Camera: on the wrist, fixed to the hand. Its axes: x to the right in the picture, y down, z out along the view.
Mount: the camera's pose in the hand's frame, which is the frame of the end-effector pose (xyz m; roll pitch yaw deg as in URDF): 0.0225 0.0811 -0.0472 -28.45 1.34 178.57
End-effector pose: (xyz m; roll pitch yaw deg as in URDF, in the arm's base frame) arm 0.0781 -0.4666 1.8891 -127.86 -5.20 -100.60
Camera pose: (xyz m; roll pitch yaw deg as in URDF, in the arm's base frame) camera -0.0122 -0.4757 1.8562 99.61 5.50 81.34
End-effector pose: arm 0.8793 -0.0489 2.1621 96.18 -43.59 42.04
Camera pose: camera 0.8219 -0.0492 2.2397 -125.69 42.01 -139.55
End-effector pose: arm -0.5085 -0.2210 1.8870 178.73 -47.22 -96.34
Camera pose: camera -0.5858 -0.1916 1.9368 154.29 45.83 85.67
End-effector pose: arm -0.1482 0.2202 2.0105 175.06 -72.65 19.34
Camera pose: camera -0.1651 0.1329 2.0481 160.36 71.15 -156.61
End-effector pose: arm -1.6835 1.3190 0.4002 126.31 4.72 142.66
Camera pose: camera -1.7014 1.3452 0.4913 -154.72 -6.67 -37.57
